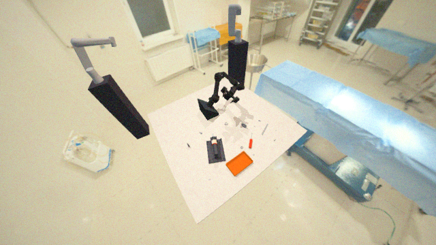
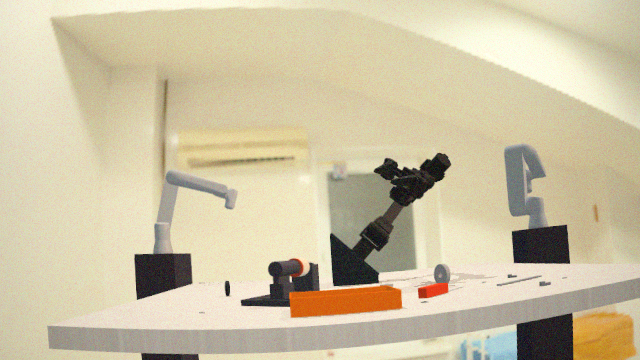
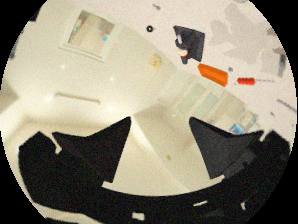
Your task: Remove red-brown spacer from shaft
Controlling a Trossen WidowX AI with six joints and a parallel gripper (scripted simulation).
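The grey shaft is 200 mm ahead of my gripper tip, 230 mm to the right of it and 240 mm below it. Round my gripper tip: round grey disc (130 mm ahead, 130 mm to the left, 290 mm below); red-brown spacer (220 mm ahead, 240 mm to the right, 240 mm below); small black ring (80 mm ahead, 460 mm to the right, 300 mm below).
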